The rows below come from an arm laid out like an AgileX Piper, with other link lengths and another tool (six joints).
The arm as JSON. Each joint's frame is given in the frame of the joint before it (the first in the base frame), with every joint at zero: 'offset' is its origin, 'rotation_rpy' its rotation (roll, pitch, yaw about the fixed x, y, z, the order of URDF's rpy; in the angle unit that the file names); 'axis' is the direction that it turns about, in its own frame. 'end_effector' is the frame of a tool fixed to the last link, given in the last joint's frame.
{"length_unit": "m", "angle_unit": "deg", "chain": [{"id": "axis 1", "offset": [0.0, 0.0, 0.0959], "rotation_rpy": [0.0, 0.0, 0.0], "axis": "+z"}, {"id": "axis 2", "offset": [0.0, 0.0, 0.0], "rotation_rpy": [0.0, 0.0, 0.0], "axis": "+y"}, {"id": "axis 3", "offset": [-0.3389, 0.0, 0.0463], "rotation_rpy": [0.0, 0.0, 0.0], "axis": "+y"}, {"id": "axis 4", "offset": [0.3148, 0.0, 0.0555], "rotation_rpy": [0.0, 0.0, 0.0], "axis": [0.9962, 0.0, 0.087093]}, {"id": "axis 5", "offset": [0.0, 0.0, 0.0], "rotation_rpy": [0.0, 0.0, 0.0], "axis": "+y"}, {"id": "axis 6", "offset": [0.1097, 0.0, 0.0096], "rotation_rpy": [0.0, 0.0, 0.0], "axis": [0.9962, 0.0, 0.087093]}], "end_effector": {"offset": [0.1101, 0.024, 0.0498], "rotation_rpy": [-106.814, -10.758, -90.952]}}
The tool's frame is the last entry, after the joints.
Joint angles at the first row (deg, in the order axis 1, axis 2, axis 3, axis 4, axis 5, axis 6):
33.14 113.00 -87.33 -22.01 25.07 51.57
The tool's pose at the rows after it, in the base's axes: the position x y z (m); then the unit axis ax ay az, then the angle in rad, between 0 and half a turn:
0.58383, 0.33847, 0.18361, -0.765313, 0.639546, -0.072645, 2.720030
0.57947, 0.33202, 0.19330, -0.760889, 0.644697, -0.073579, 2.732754
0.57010, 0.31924, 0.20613, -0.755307, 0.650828, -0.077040, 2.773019
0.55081, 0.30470, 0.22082, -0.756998, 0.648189, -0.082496, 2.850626
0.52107, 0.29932, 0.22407, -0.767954, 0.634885, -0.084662, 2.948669
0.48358, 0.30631, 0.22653, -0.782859, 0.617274, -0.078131, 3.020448
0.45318, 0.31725, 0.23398, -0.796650, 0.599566, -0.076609, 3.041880
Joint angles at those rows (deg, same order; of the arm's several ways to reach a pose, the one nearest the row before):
33.14 112.92 -87.33 -21.68 25.07 51.57
33.14 111.51 -87.33 -21.53 27.29 51.57
33.14 109.18 -87.28 -21.37 31.86 50.90
33.54 105.91 -87.22 -20.65 39.03 47.97
35.25 102.94 -86.14 -20.47 46.13 45.15
38.35 99.92 -84.49 -19.84 51.75 43.61
41.45 97.23 -82.91 -19.84 54.33 43.34

